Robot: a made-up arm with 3 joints. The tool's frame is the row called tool.
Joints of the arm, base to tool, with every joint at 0 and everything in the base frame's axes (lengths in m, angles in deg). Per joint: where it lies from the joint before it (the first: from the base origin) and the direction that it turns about. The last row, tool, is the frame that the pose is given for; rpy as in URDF.
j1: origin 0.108 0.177 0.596 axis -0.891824 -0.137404 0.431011
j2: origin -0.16 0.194 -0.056 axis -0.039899 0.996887 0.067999
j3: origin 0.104 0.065 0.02 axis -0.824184 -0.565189 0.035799
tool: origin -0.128 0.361 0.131 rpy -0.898 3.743 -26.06
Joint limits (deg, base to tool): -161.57..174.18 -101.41..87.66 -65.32..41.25
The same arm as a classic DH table. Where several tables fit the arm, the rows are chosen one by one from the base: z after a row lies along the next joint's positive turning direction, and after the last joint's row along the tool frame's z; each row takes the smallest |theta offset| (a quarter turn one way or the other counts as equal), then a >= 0, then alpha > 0; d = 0 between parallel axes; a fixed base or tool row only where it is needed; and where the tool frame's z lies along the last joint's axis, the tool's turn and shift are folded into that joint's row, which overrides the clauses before.
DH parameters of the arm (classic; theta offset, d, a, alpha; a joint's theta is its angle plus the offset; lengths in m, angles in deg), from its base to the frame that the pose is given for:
base (fixed): -81.24 0.6599 -0.1585 64.47
j1: 83.68 -0.0416 -0.1291 -94.13
j2: -21.12 0.2005 0.0248 121.88
j3: -86.94 -0.2161 -0.3763 -90.57
tool (fixed): 29.57 0.1161 0 0
Joint limits (deg, base to tool): -161.57..174.18 -101.41..87.66 -65.32..41.25

